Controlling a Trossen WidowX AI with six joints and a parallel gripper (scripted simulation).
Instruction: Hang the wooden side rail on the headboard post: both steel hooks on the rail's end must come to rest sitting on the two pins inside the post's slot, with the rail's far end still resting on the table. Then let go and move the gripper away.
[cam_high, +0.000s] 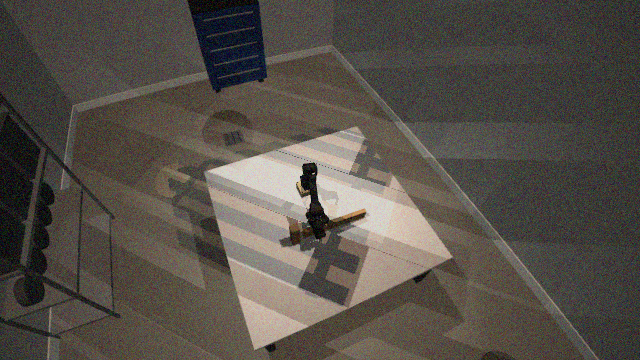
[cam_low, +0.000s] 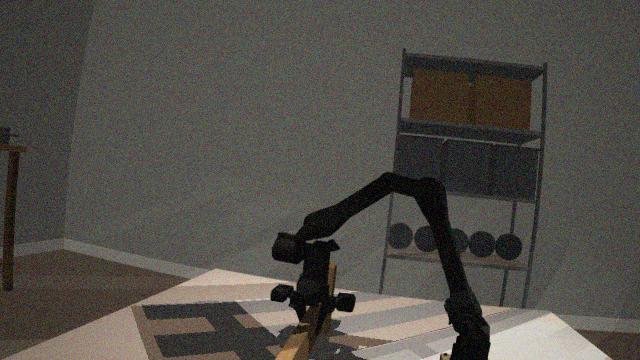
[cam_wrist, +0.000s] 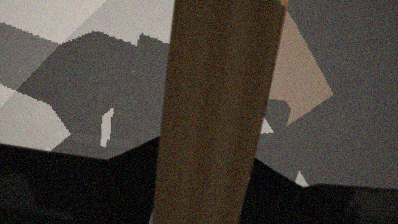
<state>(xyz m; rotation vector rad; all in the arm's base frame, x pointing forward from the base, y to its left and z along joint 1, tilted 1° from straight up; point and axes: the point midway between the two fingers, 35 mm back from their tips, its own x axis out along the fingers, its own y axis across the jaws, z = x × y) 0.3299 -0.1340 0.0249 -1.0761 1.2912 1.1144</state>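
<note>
The headboard post lies 20 mm behind my gripper tip, 130 mm to the right of it and 40 mm above it.
</note>
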